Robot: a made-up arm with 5 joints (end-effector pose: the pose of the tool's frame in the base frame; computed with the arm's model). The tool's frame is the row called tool.
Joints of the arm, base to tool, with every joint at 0 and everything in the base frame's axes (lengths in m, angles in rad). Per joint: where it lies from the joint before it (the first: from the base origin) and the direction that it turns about. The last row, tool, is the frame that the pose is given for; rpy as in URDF.
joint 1: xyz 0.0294 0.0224 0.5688 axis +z
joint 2: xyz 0.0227 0.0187 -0.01 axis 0 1 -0.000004
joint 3: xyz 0.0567 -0.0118 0.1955 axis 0 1 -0.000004
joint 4: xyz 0.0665 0.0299 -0.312 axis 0 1 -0.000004
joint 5: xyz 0.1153 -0.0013 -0.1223 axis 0 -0.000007 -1
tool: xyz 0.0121 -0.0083 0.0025 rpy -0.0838 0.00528 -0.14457
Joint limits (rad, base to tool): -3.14..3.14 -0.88..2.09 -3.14..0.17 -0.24..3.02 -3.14..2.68
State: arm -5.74 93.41 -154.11 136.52 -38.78
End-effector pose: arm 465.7 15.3 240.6 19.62 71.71 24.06
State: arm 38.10 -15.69 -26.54 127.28 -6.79
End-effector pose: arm 149.5 153.0 437.9 -33.16 80.48 33.00
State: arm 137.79 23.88 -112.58 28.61 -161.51
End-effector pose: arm -464.5 406.7 806.6 4.91 65.76 -59.49
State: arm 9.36 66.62 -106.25 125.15 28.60
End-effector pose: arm 385.9 103.9 255.5 -37.75 80.81 -19.02
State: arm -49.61 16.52 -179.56 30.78 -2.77
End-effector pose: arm 156.1 -83.6 1223.1 -53.17 -124.59 -33.22
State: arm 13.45 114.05 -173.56 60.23 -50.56
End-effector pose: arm 612.1 202.4 204.9 -4.38 -1.33 55.73
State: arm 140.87 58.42 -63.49 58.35 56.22
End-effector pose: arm -205.3 186.5 144.1 -60.10 -15.36 70.24
